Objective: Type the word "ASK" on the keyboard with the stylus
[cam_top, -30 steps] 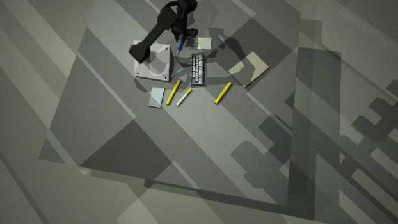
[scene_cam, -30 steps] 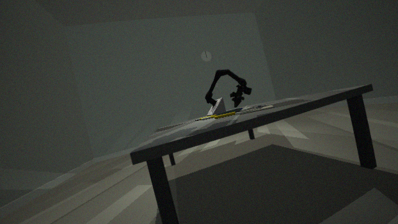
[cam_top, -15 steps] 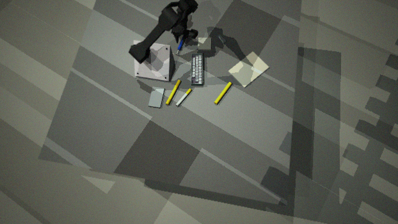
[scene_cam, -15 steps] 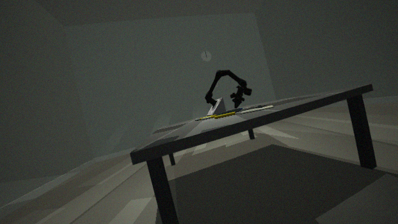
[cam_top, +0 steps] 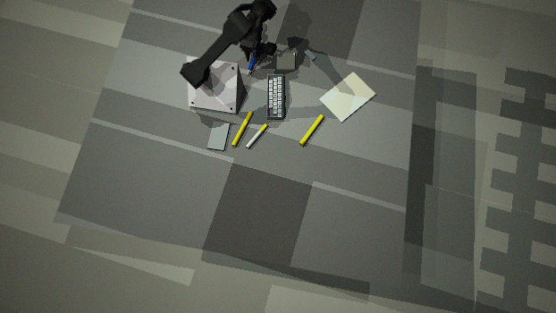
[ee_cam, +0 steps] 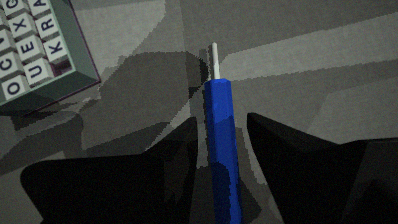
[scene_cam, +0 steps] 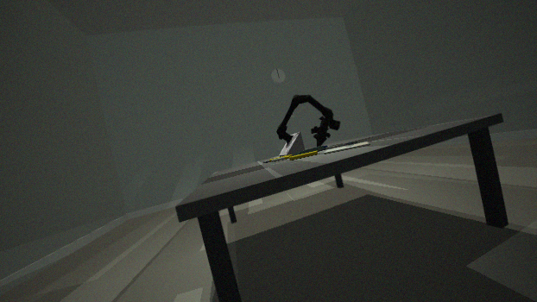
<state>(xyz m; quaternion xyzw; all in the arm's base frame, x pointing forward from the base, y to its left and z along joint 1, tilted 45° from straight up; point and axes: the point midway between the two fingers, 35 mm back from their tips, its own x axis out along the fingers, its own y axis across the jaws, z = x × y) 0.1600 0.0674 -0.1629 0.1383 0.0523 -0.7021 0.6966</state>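
Now: gripper tip 1 cm to the left of the blue stylus and 1 cm above it. The rest, counted from my gripper tip: cream note: 14 cm ahead, 5 cm to the left, 1 cm below; then thin grey stylus tip: 5 cm to the right, 1 cm below; then grey eraser: 23 cm ahead, 10 cm to the left, 1 cm below.
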